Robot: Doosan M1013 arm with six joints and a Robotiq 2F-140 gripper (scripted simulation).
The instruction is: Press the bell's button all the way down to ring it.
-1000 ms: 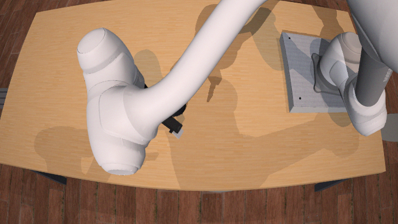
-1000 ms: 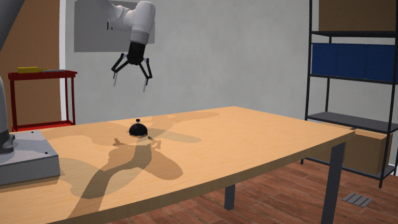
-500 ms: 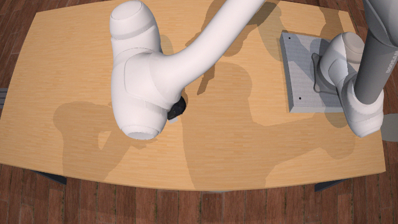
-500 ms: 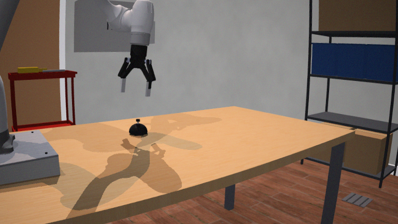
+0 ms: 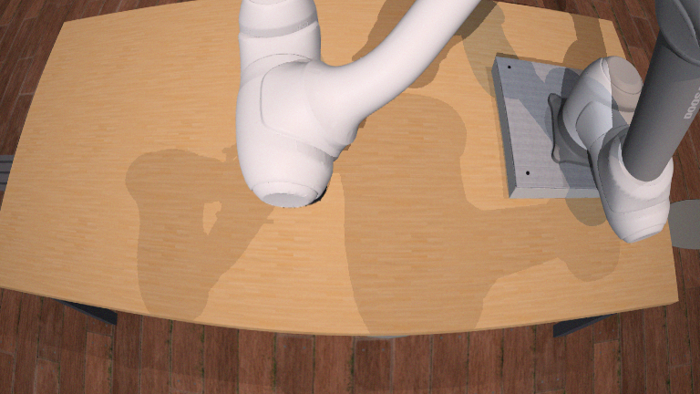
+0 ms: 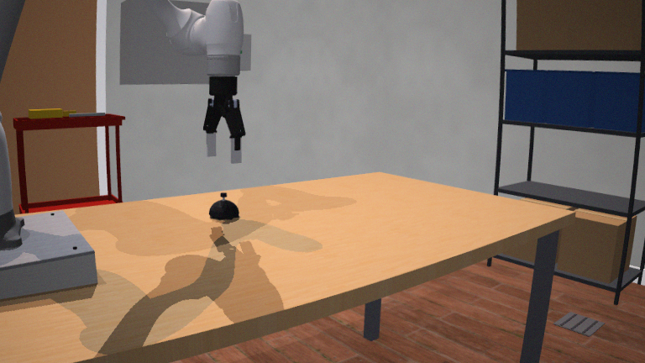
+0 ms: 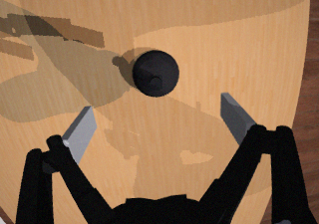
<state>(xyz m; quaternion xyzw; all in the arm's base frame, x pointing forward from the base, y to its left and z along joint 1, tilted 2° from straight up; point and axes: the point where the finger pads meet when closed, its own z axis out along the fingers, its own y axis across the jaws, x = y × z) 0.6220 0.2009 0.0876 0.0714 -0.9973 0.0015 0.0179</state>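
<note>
My hand is 110 mm above the bell button. The rest, counted from my hand: bell 130 mm below.
</note>
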